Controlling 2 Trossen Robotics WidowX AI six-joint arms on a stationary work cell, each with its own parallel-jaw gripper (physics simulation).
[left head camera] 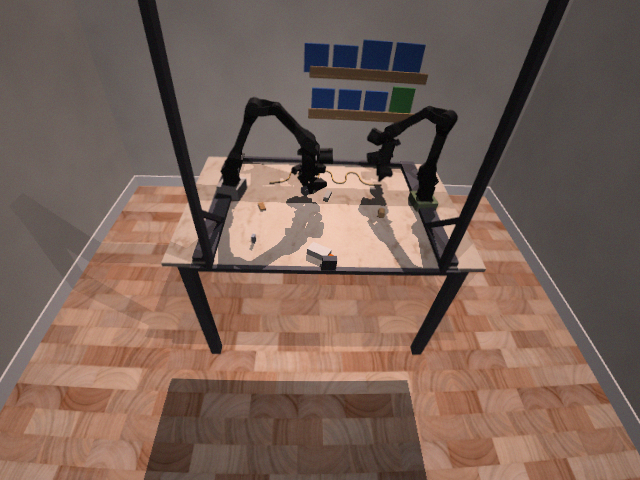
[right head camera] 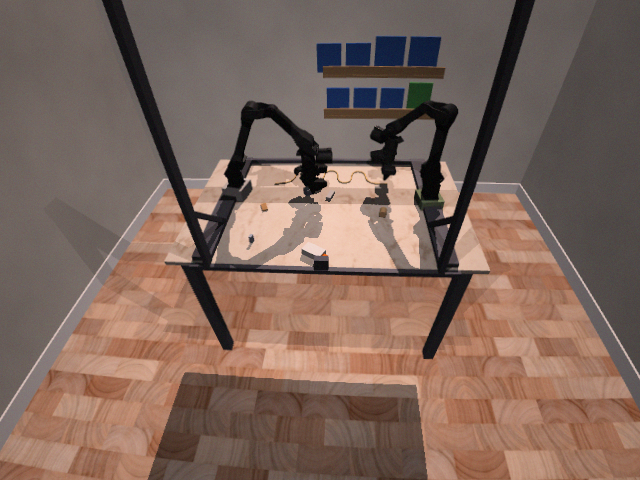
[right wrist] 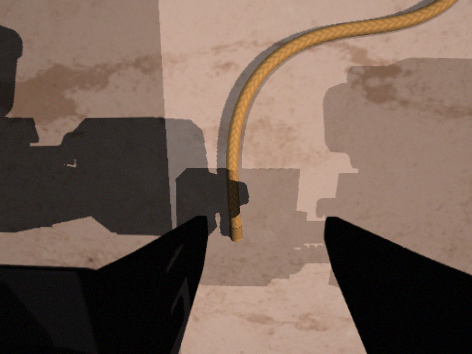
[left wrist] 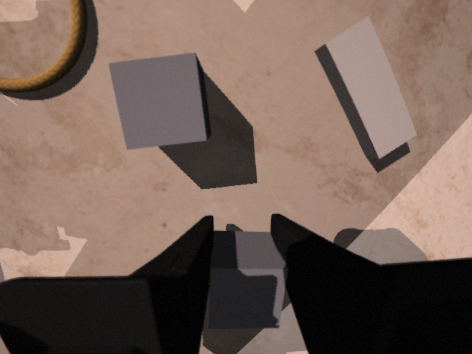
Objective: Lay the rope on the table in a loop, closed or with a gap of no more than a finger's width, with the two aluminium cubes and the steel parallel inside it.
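Seen in the pictures: left gripper, between the fingertips: (left head camera: 308, 192) (right head camera: 311, 192) (left wrist: 242, 223); right gripper, between the fingertips: (left head camera: 378, 178) (right head camera: 383, 177) (right wrist: 265, 226); left arm's base, origin of its link: (left head camera: 231, 181) (right head camera: 236, 183); right arm's base, origin of its link: (left head camera: 424, 197) (right head camera: 429, 195).
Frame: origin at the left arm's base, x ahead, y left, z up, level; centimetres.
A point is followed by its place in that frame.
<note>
The yellow-brown rope (left head camera: 338, 182) @(y 21.2, x 45.5, z -5.0 cm) (right head camera: 344, 183) @(y 21.1, x 46.2, z -5.1 cm) (left wrist: 76, 40) @(y 19.4, x 33.4, z -5.1 cm) (right wrist: 243, 100) @(y 24.7, x 59.2, z -5.1 cm) lies in an open wavy line across the back of the table. My left gripper (left head camera: 313, 190) @(y 8.2, x 33.9, z -4.4 cm) (right head camera: 314, 189) @(y 8.2, x 33.9, z -4.4 cm) (left wrist: 242, 223) @(y 8.2, x 33.9, z -4.4 cm) is shut on an aluminium cube (left wrist: 243, 297) @(y 6.9, x 32.7, z -1.4 cm). The other aluminium cube (left wrist: 159, 100) @(y 14.7, x 34.9, z -2.7 cm) stands apart, between the rope and the fingers in the left wrist view. The steel parallel (left head camera: 327, 196) @(y 7.6, x 42.8, z -4.4 cm) (right head camera: 330, 195) @(y 8.3, x 42.9, z -4.5 cm) (left wrist: 372, 90) @(y 9.7, x 42.5, z -4.4 cm) lies on the front side of the rope. My right gripper (left head camera: 381, 178) @(y 26.8, x 64.0, z -2.7 cm) (right head camera: 386, 176) @(y 26.8, x 64.0, z -2.7 cm) (right wrist: 265, 226) @(y 26.8, x 64.0, z -2.7 cm) is open and empty above the rope's right end. My left arm hides part of the rope.
An orange block (left head camera: 262, 206) @(y -7.2, x 17.1, z -4.8 cm) (right head camera: 264, 207) @(y -7.4, x 17.2, z -4.8 cm), a tan block (left head camera: 381, 212) @(y 0.9, x 67.8, z -2.8 cm) (right head camera: 382, 212) @(y 0.8, x 67.8, z -3.0 cm) and a small dark item (left head camera: 253, 238) @(y -28.7, x 21.4, z -3.1 cm) (right head camera: 251, 238) @(y -28.6, x 21.6, z -3.2 cm) stand farther forward. A white box (left head camera: 318, 250) @(y -28.5, x 46.8, z -2.8 cm) (right head camera: 313, 250) @(y -28.4, x 47.2, z -2.8 cm) and a dark box (left head camera: 329, 262) @(y -34.9, x 52.1, z -1.1 cm) (right head camera: 321, 263) @(y -34.8, x 52.3, z -1.7 cm) are at the front edge.
</note>
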